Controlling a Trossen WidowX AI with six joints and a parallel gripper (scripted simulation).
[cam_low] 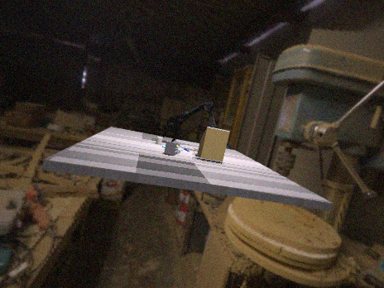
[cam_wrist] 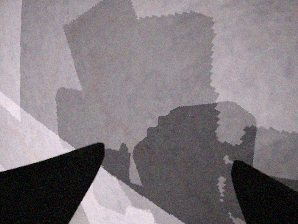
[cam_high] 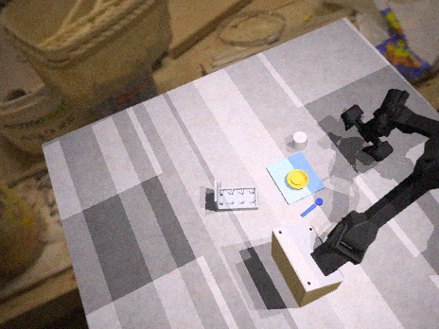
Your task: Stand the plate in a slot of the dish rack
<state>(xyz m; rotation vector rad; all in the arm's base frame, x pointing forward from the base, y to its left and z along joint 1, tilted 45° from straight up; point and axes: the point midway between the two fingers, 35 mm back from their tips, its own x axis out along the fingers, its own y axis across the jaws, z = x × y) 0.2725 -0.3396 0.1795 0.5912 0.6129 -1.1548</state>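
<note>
Right now the yellow plate is 240 mm to the left of my gripper tip and 20 mm behind it. Round my gripper tip: light blue mat (240 mm to the left, 10 mm below); blue spoon (250 mm to the left, 120 mm behind, 10 mm below); dish rack (440 mm to the left, 30 mm ahead, 10 mm above).
</note>
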